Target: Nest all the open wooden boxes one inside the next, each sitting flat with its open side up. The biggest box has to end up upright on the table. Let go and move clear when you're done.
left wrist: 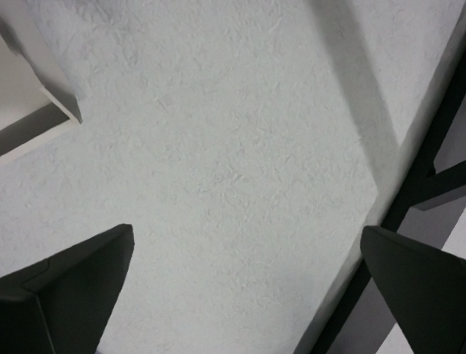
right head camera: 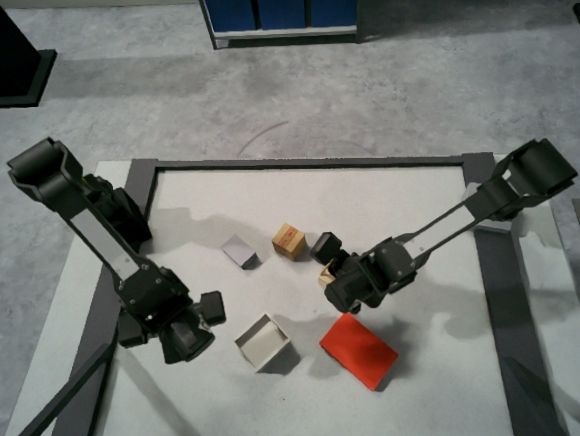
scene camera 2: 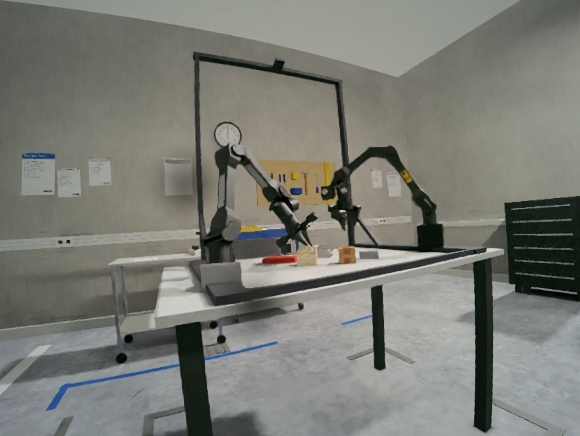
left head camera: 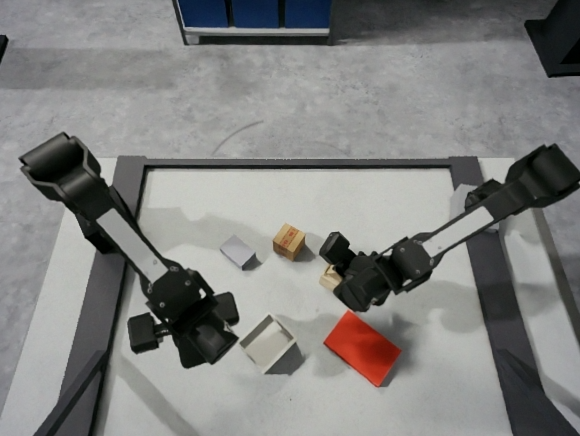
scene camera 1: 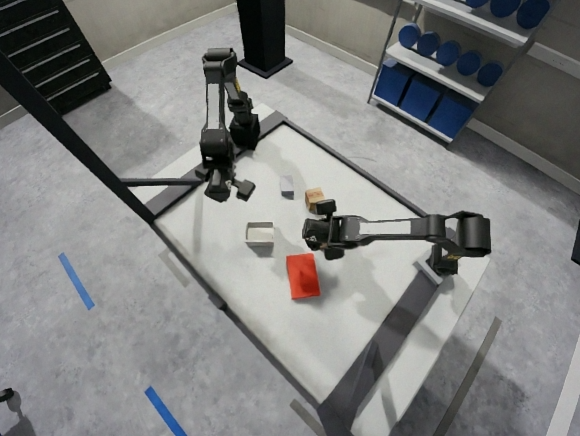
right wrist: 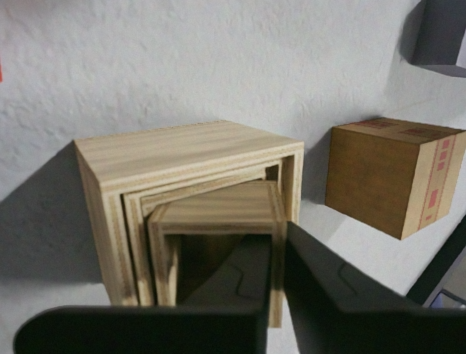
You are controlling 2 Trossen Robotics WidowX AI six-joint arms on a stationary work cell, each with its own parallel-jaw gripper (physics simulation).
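Places are measured from the left arm's base along level axes (x right, y up, z back), in centimetres.
Pixels of known places: left gripper, fingertip midpoint: (left wrist: 250, 236) (scene camera 2: 349, 228); right gripper, fingertip midpoint: (right head camera: 331, 269) (scene camera 2: 311, 247) (left head camera: 334, 268) (right wrist: 273, 232); left arm's base at its link origin: (right head camera: 107, 210) (scene camera 2: 430, 224) (scene camera 1: 243, 120); right arm's base at its link origin: (scene camera 2: 221, 266) (scene camera 1: 438, 262).
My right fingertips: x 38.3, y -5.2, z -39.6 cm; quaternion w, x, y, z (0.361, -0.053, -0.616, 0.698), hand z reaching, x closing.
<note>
For each thing: its top centre in the pictures, then the offset to it from my right fingertips.
- biggest box at its top centre: (right wrist: 224, 254) (left head camera: 341, 271) (scene camera 2: 306, 249) dz -1.3, dx +1.2, dy -0.6 cm
- middle box at its top centre: (right wrist: 220, 245) dz -1.2, dx +1.2, dy -1.0 cm
- smallest box at its top centre: (right wrist: 265, 288) (left head camera: 342, 267) dz -1.2, dx +1.1, dy +1.6 cm
- cream open box at its top centre: (left head camera: 266, 339) (right head camera: 259, 338) (scene camera 1: 259, 229) (scene camera 2: 323, 245) dz +21.1, dx +5.4, dy -1.2 cm
- red box at its top centre: (right head camera: 358, 348) (left head camera: 362, 346) (scene camera 1: 302, 274) (scene camera 2: 281, 257) dz +3.5, dx +16.9, dy -4.2 cm
- cardboard box at its top centre: (right wrist: 436, 184) (left head camera: 289, 237) (right head camera: 288, 237) (scene camera 1: 315, 194) (scene camera 2: 346, 247) dz +4.6, dx -12.3, dy -0.5 cm
- small grey-lilac block at its top centre: (left head camera: 237, 249) (right head camera: 238, 249) (scene camera 1: 286, 183) (scene camera 2: 368, 250) dz +16.4, dx -17.0, dy -3.2 cm
Three open wooden boxes stand one in another on the table. The biggest box (left head camera: 327, 281) (scene camera 2: 307, 257) (right wrist: 185, 147) is upright, open side up. The middle box (right wrist: 138, 235) sits inside it. The smallest box (right wrist: 220, 210) is tilted inside the middle one and sticks up above its rim. My right gripper (scene camera 2: 310, 245) (right wrist: 273, 232) is shut on a side wall of the smallest box, one finger inside and one outside. From the head cameras the right arm covers most of the boxes. My left gripper (left wrist: 250, 236) is open and empty, high above the table.
A cream open box (left head camera: 267, 345) (scene camera 1: 259, 234) stands between the arms. A red box (left head camera: 362, 348) (scene camera 1: 303, 276) lies near the wooden boxes. A cardboard box (left head camera: 289, 242) (right wrist: 380, 175) and a small grey-lilac block (left head camera: 238, 251) stand beyond. A dark frame (left head camera: 300, 162) edges the table.
</note>
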